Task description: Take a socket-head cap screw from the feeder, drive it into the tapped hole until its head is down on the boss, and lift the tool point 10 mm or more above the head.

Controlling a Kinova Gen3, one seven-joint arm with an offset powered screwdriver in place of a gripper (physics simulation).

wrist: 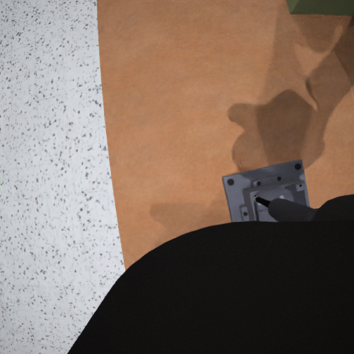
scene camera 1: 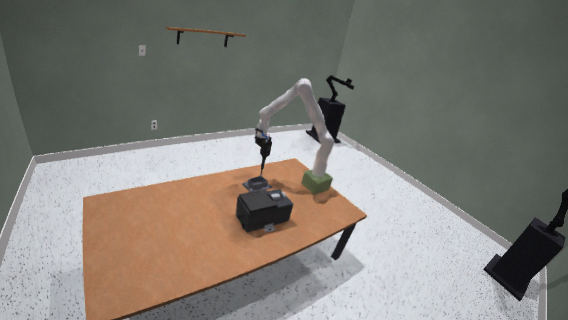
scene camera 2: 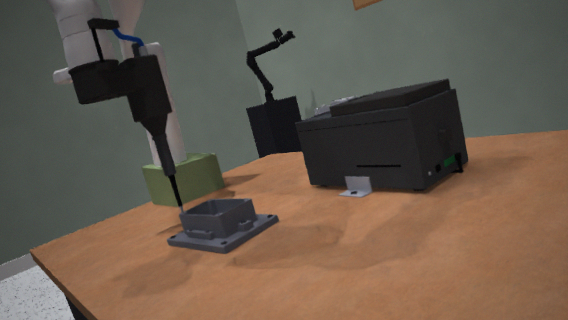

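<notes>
The grey housing [scene camera 1: 257, 183] [scene camera 2: 202, 224] [wrist: 236, 192] is a square open box on a flanged base plate, standing on the table. My screwdriver [scene camera 1: 261, 175] [scene camera 2: 181, 207] [wrist: 257, 199] points down, slightly tilted in scene camera 2, with its tip at a corner of the housing's upper rim. A small light-grey piece, the socket-head cap screw [scene camera 2: 182, 211], shows at the bit's tip, upright against that corner. The tapped hole under it is hidden, and whether the screw has entered it I cannot tell. The black feeder [scene camera 1: 262, 211] [scene camera 2: 362, 150] stands apart from the housing.
A small light bracket [scene camera 1: 269, 228] [scene camera 2: 356, 192] sits at the feeder's foot. The arm stands on a green block [scene camera 1: 317, 182] [scene camera 2: 192, 180] [wrist: 322, 7] beyond the housing. The wooden table [scene camera 1: 150, 235] [scene camera 2: 400, 265] [wrist: 160, 100] has an edge near the housing.
</notes>
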